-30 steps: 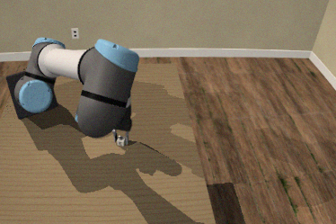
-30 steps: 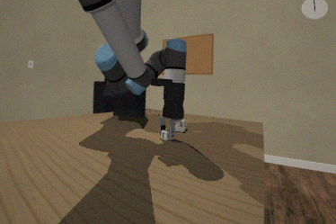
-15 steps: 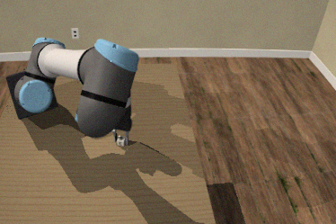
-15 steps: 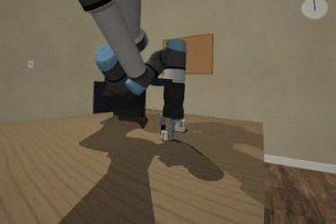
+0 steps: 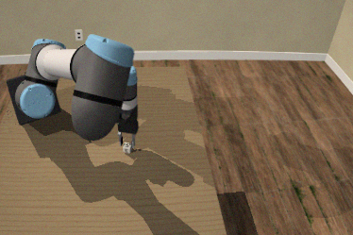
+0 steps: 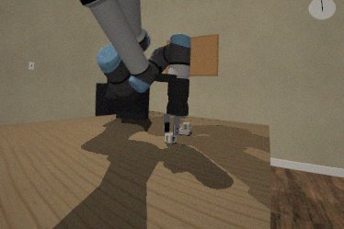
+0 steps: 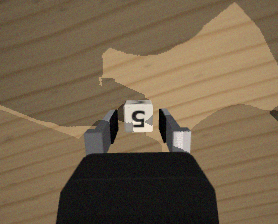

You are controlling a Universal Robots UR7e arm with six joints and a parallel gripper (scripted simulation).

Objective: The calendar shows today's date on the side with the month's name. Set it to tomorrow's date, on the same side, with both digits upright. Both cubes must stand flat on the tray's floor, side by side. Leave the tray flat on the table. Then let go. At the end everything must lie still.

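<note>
Right now my hand is 3 cm above the white digit cube. The rest, counted from my hand: white tray (15 cm to the left, 4 cm below).
</note>
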